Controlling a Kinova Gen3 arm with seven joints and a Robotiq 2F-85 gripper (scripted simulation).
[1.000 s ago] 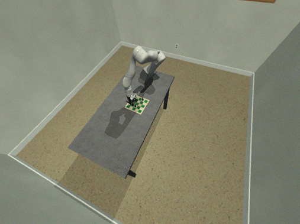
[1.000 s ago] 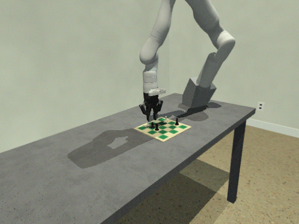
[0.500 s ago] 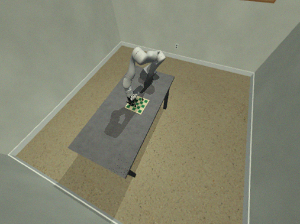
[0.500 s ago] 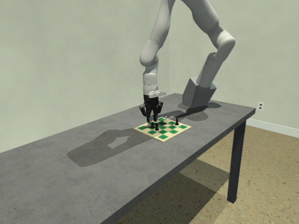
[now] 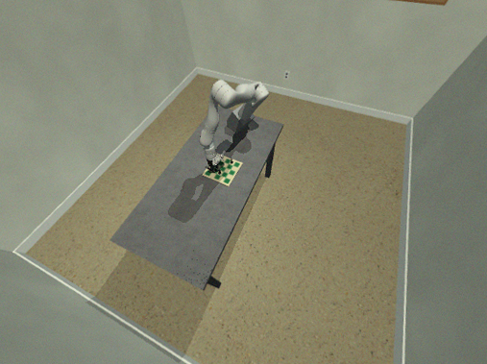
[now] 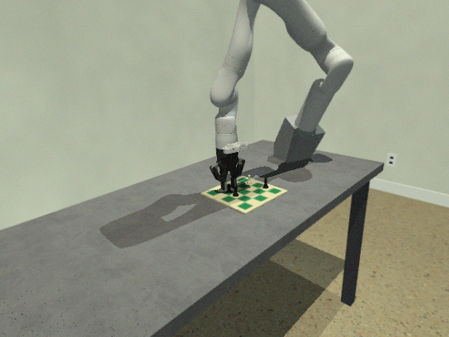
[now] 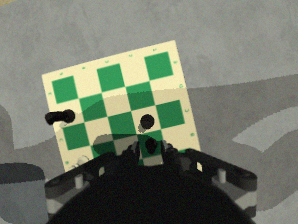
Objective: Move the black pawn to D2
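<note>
Now: hand 2 cm above the black pawn. The rest, counted from my hand: white piece 11 cm behind, 1 cm to the left, 2 cm below; green-and-cream chessboard 3 cm behind, 4 cm to the left, 3 cm below.
</note>
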